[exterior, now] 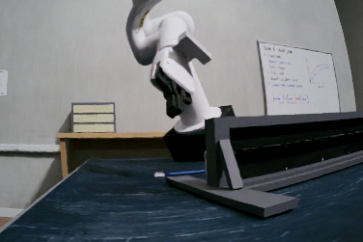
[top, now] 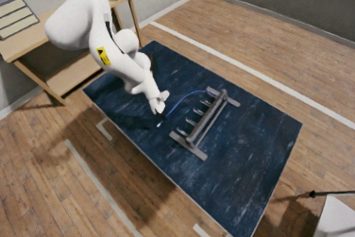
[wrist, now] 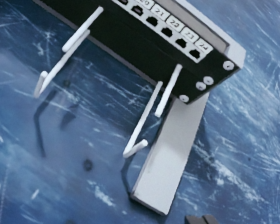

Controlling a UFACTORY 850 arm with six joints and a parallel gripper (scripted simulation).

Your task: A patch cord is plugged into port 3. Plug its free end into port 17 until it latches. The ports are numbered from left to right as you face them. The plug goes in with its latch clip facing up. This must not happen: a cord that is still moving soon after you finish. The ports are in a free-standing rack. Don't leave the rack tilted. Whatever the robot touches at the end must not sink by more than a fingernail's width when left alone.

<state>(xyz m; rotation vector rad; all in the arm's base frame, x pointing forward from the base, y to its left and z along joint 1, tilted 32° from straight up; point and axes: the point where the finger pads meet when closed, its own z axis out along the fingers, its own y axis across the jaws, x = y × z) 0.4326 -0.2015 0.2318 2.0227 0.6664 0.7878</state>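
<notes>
The white plug lies 50 mm behind my hand, 20 mm to the right of it and 140 mm below it.
</notes>
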